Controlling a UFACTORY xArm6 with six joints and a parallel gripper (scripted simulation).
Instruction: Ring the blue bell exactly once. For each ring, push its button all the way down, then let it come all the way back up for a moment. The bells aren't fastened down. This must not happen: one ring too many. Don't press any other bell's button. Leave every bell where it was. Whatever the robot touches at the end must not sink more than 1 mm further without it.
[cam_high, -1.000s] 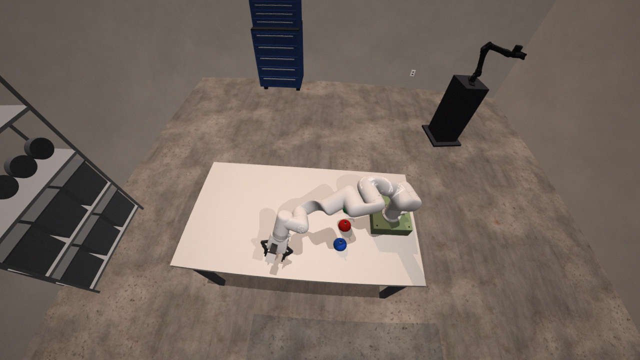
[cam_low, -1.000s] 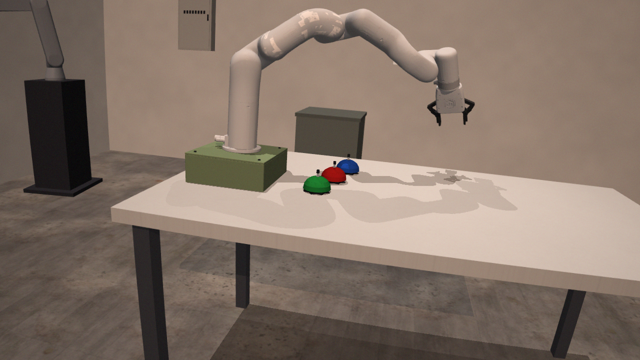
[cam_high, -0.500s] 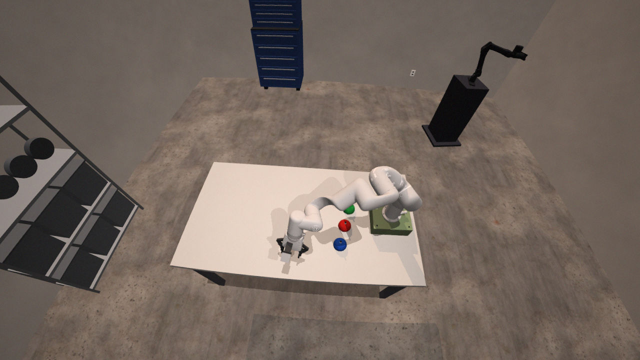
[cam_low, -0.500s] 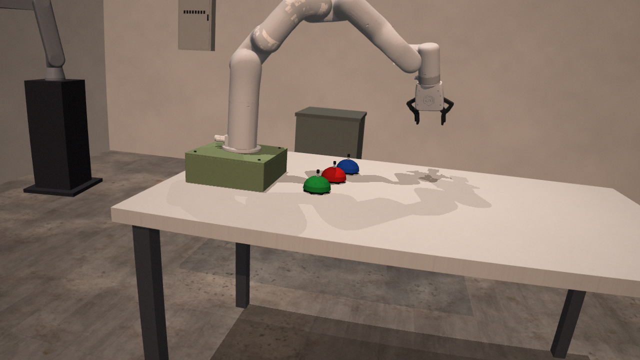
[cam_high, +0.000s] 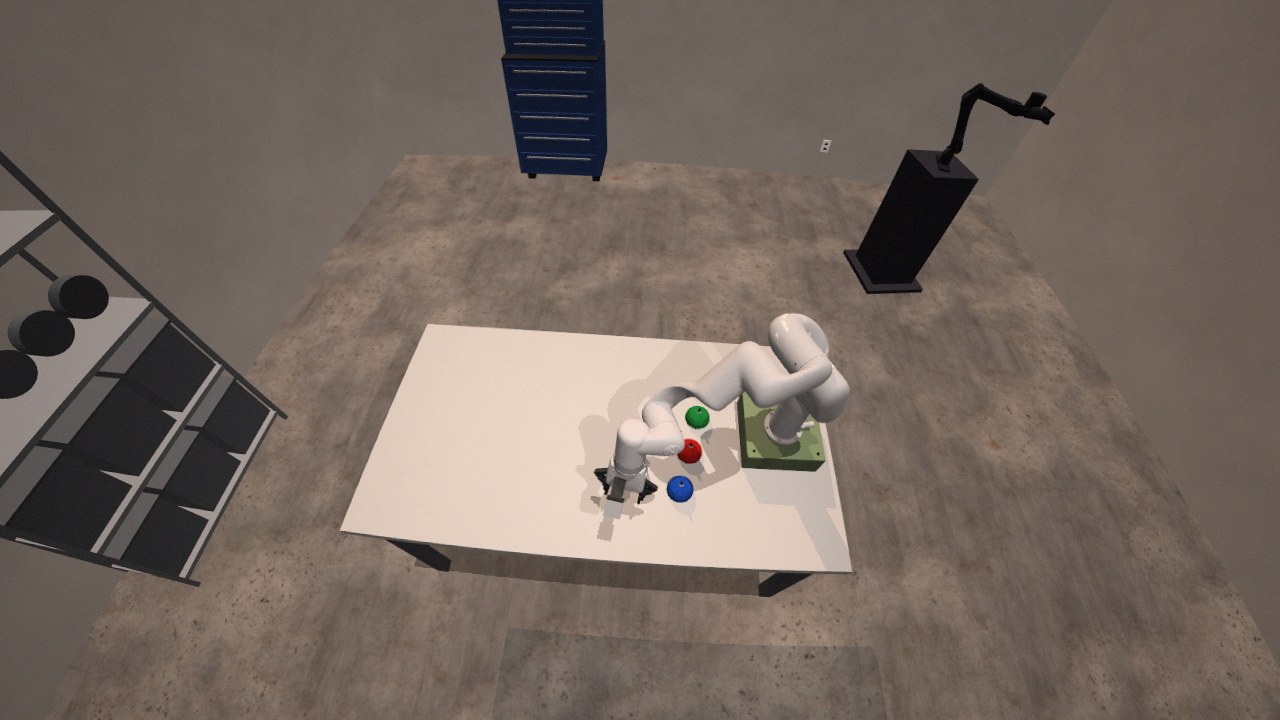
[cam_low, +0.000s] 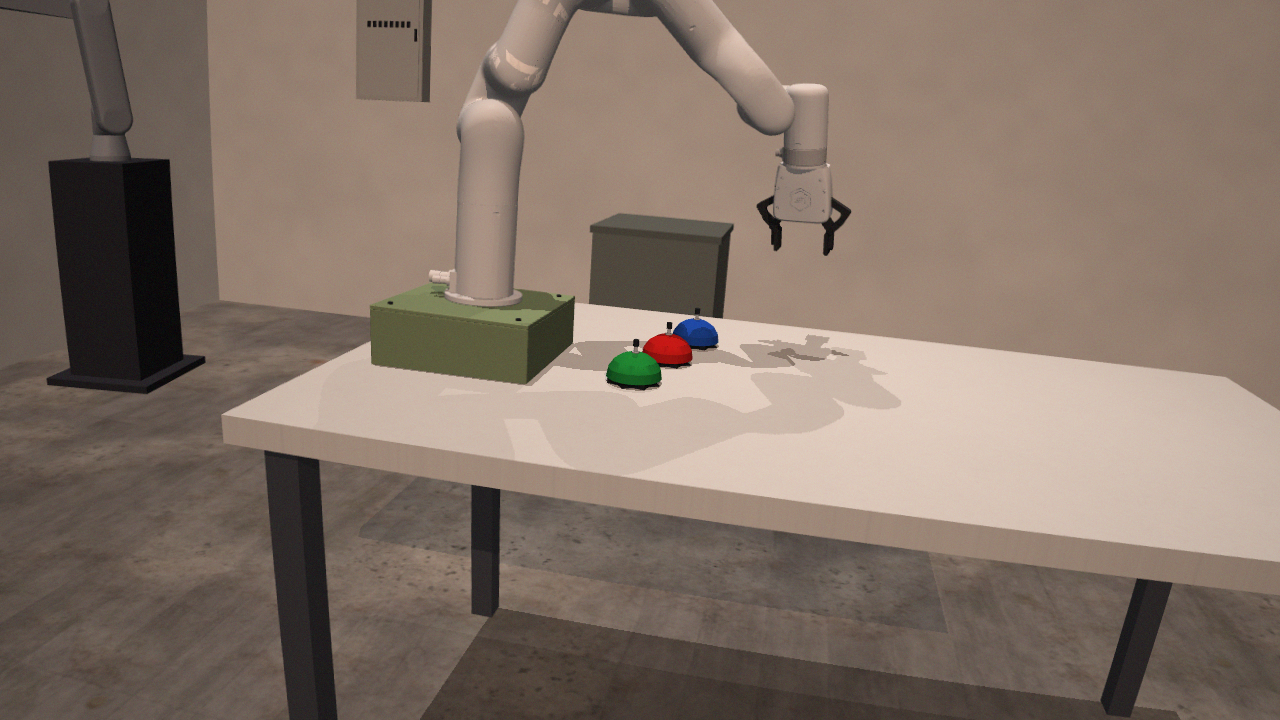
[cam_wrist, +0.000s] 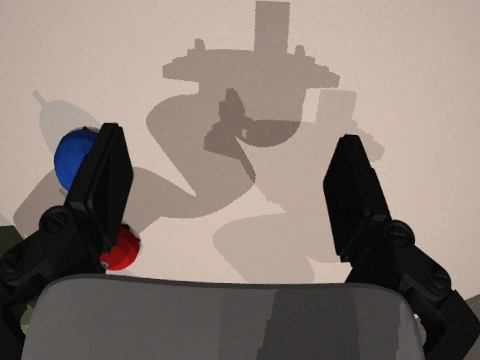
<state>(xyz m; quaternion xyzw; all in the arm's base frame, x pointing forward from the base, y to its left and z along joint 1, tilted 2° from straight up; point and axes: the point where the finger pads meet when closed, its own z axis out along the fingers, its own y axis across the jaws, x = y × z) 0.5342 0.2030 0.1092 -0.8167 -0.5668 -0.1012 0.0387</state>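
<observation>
Now: the blue bell 180 mm behind my hand, 60 mm to the right of it and 140 mm below it. Round my hand: red bell: 230 mm behind, 190 mm to the right, 140 mm below; then green bell: 280 mm behind, 310 mm to the right, 140 mm below.
</observation>
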